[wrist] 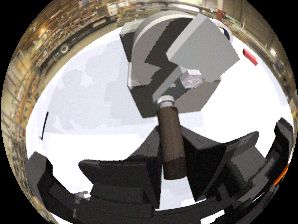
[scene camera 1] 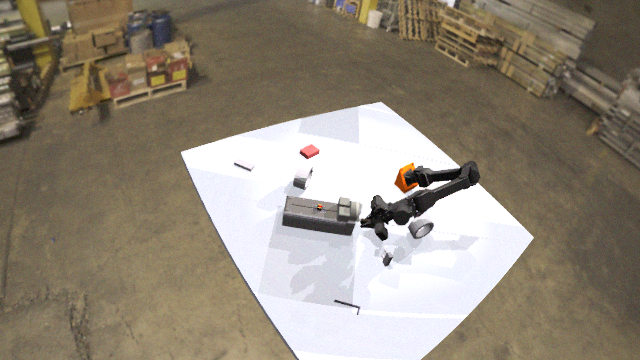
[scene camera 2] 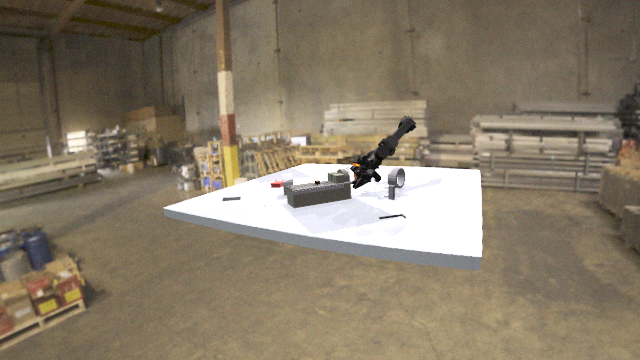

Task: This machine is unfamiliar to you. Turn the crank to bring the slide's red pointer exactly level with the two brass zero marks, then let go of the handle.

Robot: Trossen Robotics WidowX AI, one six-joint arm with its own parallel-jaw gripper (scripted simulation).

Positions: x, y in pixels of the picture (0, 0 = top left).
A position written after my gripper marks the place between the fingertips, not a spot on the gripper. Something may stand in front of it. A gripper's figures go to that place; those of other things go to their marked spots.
Labels:
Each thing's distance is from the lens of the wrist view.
my gripper (wrist: 166, 128): 0.10 m
dark crank handle (wrist: 173, 161): 0.06 m

